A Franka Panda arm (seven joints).
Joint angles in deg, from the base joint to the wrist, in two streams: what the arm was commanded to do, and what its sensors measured. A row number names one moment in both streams.
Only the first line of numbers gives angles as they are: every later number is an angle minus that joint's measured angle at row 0.
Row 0, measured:
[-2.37, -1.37, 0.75, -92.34, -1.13, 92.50, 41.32]
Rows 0 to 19, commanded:
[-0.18, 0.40, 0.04, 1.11, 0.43, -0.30, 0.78]
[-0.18, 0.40, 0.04, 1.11, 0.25, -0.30, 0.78]
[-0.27, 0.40, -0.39, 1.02, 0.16, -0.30, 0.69]
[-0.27, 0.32, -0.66, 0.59, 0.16, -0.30, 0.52]
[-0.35, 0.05, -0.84, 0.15, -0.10, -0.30, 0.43]
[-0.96, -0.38, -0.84, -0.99, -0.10, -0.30, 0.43]
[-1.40, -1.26, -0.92, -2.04, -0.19, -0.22, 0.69]
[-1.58, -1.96, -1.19, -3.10, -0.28, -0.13, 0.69]
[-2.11, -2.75, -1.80, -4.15, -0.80, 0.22, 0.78]
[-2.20, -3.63, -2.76, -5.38, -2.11, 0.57, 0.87]
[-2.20, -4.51, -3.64, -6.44, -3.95, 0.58, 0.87]
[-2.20, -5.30, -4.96, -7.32, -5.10, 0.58, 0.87]
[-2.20, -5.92, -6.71, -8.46, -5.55, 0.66, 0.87]
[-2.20, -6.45, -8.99, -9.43, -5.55, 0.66, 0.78]
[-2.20, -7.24, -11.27, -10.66, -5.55, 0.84, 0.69]
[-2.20, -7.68, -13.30, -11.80, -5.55, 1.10, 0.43]
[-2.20, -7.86, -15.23, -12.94, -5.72, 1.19, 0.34]
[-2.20, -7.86, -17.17, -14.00, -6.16, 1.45, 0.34]
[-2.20, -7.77, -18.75, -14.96, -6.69, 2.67, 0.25]
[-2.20, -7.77, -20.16, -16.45, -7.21, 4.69, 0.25]
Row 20, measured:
[-2.52, -6.55, -16.61, -11.58, -5.35, 0.26, -0.10]
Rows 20 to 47, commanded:
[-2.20, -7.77, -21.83, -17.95, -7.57, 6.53, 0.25]
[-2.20, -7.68, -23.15, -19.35, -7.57, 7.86, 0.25]
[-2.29, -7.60, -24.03, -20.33, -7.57, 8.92, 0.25]
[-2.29, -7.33, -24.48, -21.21, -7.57, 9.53, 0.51]
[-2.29, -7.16, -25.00, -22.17, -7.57, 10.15, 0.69]
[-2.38, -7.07, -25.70, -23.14, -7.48, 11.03, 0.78]
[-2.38, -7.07, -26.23, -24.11, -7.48, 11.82, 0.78]
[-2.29, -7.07, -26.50, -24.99, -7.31, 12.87, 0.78]
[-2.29, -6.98, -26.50, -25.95, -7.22, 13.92, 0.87]
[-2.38, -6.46, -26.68, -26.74, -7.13, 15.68, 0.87]
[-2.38, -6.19, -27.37, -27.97, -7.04, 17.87, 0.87]
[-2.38, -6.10, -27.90, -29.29, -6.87, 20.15, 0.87]
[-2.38, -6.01, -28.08, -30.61, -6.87, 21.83, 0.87]
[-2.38, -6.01, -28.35, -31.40, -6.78, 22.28, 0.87]
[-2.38, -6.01, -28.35, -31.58, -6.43, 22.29, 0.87]
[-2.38, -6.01, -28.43, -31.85, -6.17, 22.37, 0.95]
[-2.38, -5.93, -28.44, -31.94, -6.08, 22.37, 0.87]
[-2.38, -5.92, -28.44, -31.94, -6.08, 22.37, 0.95]
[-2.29, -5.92, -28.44, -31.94, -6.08, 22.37, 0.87]
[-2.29, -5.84, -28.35, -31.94, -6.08, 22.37, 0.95]
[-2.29, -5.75, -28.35, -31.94, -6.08, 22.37, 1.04]
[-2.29, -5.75, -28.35, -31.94, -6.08, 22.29, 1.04]
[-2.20, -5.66, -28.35, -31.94, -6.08, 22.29, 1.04]
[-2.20, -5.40, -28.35, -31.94, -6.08, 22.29, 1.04]
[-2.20, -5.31, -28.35, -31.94, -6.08, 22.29, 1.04]
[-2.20, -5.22, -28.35, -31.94, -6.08, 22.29, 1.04]
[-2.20, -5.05, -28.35, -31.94, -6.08, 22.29, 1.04]
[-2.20, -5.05, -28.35, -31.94, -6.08, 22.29, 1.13]
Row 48, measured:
[-2.43, -5.34, -28.37, -31.47, -6.39, 21.36, 0.05]
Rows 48 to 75, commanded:
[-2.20, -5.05, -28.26, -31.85, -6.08, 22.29, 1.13]
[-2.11, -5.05, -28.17, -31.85, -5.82, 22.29, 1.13]
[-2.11, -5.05, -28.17, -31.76, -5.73, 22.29, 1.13]
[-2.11, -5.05, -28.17, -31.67, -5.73, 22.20, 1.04]
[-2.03, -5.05, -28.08, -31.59, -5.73, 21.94, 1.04]
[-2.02, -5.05, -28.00, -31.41, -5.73, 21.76, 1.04]
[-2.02, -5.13, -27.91, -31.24, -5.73, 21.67, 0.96]
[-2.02, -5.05, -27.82, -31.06, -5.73, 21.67, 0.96]
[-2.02, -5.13, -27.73, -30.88, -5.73, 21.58, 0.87]
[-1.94, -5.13, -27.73, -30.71, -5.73, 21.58, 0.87]
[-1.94, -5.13, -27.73, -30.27, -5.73, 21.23, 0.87]
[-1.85, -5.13, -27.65, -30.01, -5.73, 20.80, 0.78]
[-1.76, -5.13, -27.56, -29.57, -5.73, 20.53, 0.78]
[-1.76, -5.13, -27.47, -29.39, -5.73, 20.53, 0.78]
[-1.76, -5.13, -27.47, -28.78, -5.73, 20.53, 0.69]
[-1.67, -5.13, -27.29, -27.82, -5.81, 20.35, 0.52]
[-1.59, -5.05, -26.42, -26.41, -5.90, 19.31, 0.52]
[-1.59, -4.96, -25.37, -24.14, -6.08, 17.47, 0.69]
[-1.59, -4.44, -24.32, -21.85, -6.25, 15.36, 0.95]
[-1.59, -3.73, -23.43, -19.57, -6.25, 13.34, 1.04]
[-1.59, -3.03, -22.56, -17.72, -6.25, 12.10, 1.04]
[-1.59, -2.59, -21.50, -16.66, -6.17, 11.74, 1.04]
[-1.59, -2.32, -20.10, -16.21, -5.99, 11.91, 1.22]
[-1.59, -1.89, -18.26, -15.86, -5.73, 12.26, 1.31]
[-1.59, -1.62, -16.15, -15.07, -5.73, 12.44, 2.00]
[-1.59, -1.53, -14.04, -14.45, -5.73, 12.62, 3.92]
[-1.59, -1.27, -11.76, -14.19, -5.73, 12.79, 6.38]
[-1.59, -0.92, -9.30, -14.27, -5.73, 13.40, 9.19]
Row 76, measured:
[-1.20, -2.90, -15.39, -16.55, -6.04, 13.42, 3.02]
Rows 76 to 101, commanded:
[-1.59, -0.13, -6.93, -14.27, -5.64, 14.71, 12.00]
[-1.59, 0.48, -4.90, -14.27, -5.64, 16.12, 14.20]
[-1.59, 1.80, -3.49, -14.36, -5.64, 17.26, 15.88]
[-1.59, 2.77, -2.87, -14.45, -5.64, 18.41, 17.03]
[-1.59, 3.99, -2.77, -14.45, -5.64, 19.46, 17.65]
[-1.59, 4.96, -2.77, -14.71, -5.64, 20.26, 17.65]
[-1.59, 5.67, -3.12, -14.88, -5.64, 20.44, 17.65]
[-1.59, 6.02, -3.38, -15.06, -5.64, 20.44, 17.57]
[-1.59, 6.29, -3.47, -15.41, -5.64, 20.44, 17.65]
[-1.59, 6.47, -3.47, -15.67, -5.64, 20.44, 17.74]
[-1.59, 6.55, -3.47, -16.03, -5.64, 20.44, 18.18]
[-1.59, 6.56, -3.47, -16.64, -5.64, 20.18, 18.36]
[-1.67, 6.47, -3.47, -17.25, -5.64, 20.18, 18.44]
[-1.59, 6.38, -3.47, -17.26, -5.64, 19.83, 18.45]
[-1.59, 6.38, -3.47, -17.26, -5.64, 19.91, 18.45]
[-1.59, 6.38, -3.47, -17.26, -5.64, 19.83, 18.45]
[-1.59, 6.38, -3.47, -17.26, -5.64, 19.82, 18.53]
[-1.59, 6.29, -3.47, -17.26, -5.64, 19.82, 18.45]
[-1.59, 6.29, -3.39, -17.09, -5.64, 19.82, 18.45]
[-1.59, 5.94, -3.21, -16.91, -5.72, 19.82, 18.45]
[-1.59, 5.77, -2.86, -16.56, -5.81, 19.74, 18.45]
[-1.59, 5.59, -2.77, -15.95, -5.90, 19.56, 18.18]
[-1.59, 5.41, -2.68, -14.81, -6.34, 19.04, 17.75]
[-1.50, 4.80, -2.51, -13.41, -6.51, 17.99, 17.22]
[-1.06, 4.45, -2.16, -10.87, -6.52, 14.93, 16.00]
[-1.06, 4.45, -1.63, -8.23, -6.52, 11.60, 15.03]
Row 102, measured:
[-1.30, 5.59, -3.02, -14.07, -6.05, 18.79, 16.81]
